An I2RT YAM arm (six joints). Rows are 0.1 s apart.
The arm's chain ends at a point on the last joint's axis. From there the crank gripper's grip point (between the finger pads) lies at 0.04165 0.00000 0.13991 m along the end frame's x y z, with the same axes.
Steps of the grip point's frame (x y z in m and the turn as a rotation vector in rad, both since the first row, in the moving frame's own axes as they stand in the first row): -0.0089, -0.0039, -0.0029, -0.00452, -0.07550, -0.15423; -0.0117, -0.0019, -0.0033, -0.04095, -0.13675, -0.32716; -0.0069, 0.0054, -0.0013, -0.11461, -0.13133, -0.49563; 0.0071, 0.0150, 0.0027, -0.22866, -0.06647, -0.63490; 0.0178, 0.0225, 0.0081, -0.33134, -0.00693, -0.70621; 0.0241, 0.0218, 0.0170, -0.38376, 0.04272, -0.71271; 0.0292, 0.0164, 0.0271, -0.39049, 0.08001, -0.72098; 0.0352, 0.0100, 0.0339, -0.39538, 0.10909, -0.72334
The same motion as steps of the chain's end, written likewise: 0.0022, 0.0010, -0.0056, -0.00452, -0.07550, -0.15423; 0.0087, 0.0026, -0.0077, -0.04095, -0.13675, -0.32716; 0.0121, 0.0050, -0.0056, -0.11461, -0.13133, -0.49563; 0.0141, 0.0067, 0.0010, -0.22866, -0.06647, -0.63490; 0.0130, 0.0069, 0.0105, -0.33134, -0.00693, -0.70621; 0.0107, 0.0027, 0.0231, -0.38376, 0.04272, -0.71271; 0.0110, -0.0011, 0.0350, -0.39049, 0.08001, -0.72098; 0.0133, -0.0063, 0.0434, -0.39538, 0.10909, -0.72334
